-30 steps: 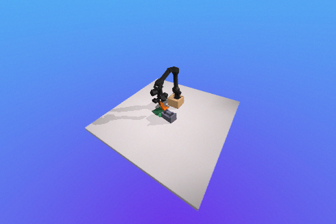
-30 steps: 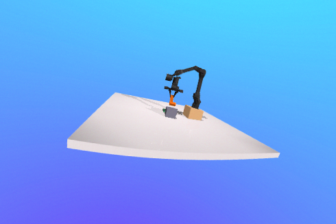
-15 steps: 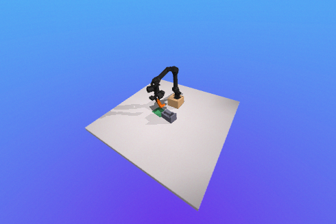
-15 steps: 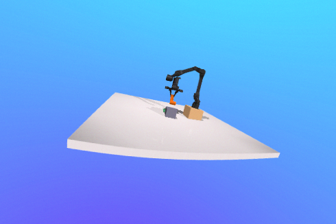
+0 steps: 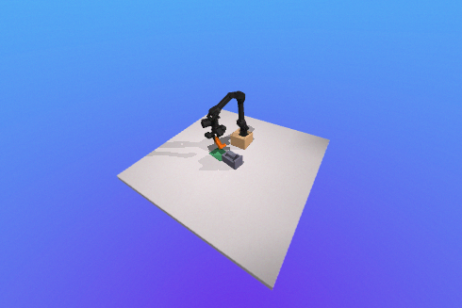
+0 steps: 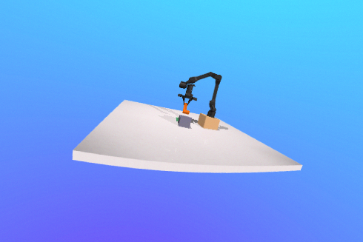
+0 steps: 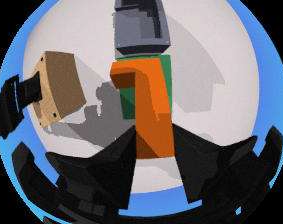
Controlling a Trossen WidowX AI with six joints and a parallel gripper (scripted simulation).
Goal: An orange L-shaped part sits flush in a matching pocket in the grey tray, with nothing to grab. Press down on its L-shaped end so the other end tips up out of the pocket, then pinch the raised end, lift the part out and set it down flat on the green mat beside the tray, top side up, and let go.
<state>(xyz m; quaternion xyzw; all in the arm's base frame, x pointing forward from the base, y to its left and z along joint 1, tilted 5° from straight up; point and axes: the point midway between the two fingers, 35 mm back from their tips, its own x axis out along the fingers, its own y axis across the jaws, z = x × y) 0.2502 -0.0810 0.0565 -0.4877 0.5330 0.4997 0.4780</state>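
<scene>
Now: the green mat 20 mm to the left of my gripper tip and 160 mm below it. The rest, counted from my gripper tip: orange L-shaped part (10 mm behind, 30 mm to the left, 30 mm below).
</scene>
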